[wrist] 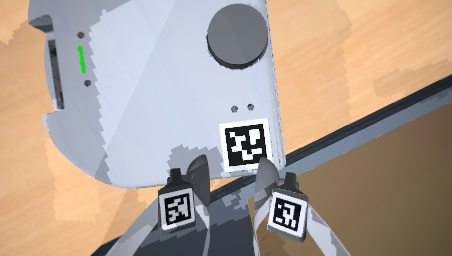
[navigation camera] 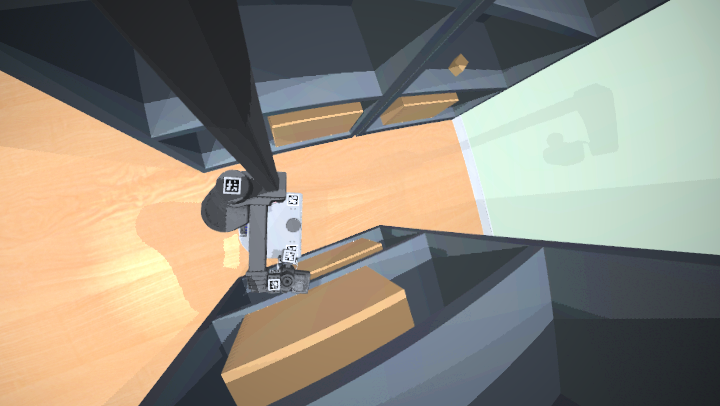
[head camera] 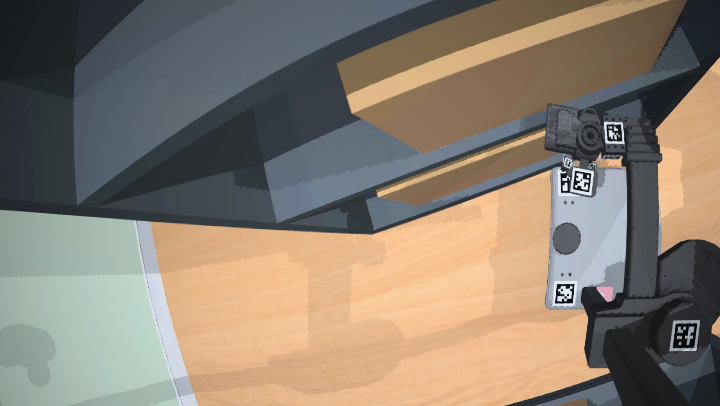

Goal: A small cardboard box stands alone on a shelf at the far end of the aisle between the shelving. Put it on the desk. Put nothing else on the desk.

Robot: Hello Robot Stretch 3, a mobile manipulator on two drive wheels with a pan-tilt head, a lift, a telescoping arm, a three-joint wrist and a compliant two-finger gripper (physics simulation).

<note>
I see my gripper and a shelving unit.
My gripper also shows in the wrist view.
</note>
